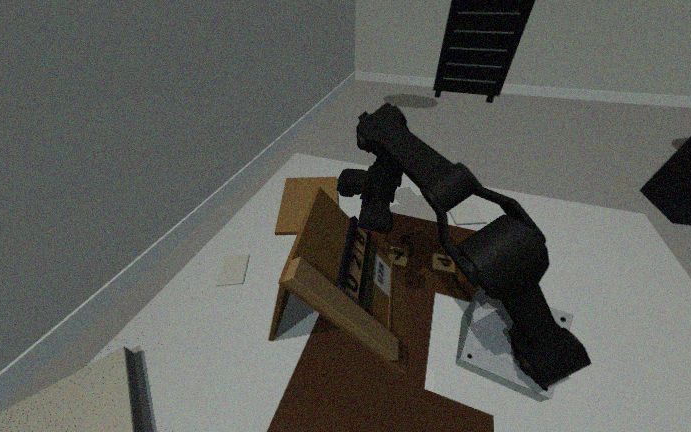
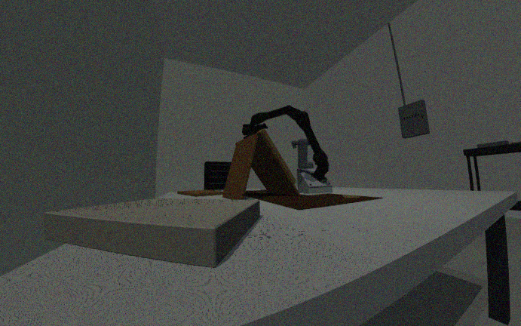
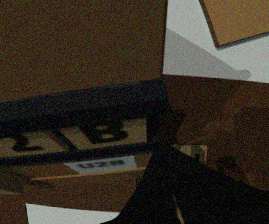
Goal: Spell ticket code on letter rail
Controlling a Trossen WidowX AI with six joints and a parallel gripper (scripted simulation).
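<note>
Right now the white ticket is 100 mm below my gripper tip, 60 mm to the left of it and 40 mm behind it. Also, from my gripper tip: brown mat (190 mm below, 140 mm behind, 130 mm to the left); flat tan panel (260 mm to the right, 240 mm ahead, 180 mm below).
</note>
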